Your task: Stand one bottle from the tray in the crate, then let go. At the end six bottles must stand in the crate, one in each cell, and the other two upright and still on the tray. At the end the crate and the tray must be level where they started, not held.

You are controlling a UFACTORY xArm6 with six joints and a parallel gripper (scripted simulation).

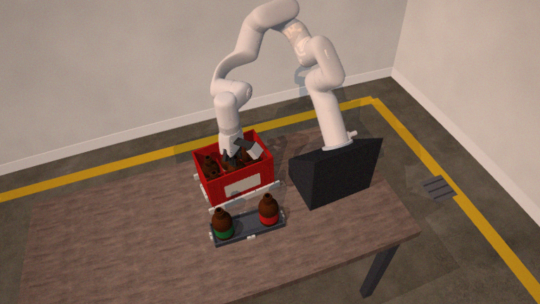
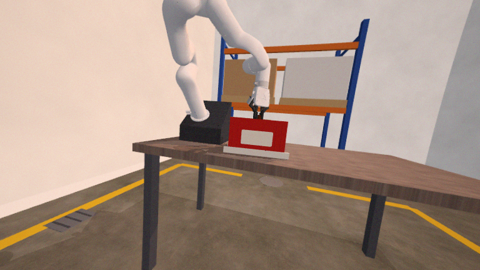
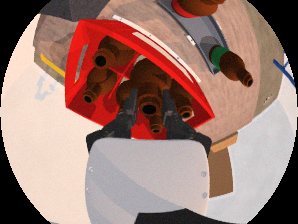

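My gripper is now 11 cm above the crate and 4 cm to the left of it. From my hand the other things lie so: red-labelled bottle 19 cm to the left, 11 cm below, 3 cm behind; green-label bottle 16 cm to the left, 14 cm ahead, 11 cm below; grey tray 18 cm below, 17 cm to the left, 5 cm ahead.
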